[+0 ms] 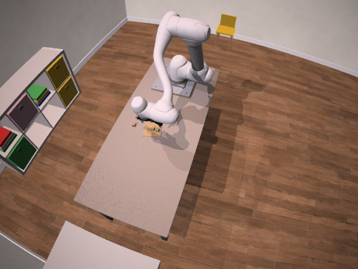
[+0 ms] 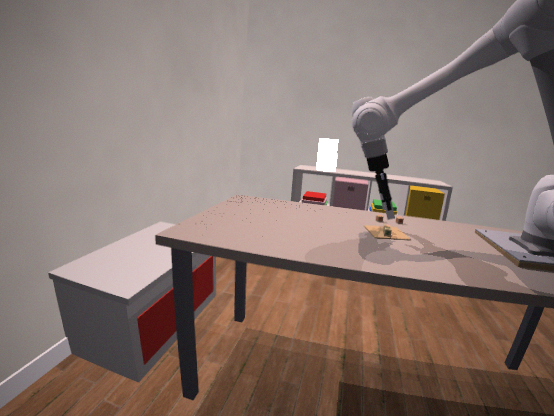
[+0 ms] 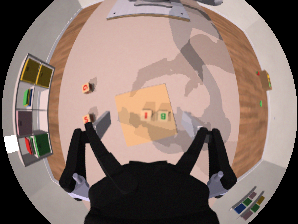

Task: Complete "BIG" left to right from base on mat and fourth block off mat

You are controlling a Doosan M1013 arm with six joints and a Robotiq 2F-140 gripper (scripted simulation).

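My hand is 1 cm short of the block, 16 cm to the left of it and 7 cm above it.
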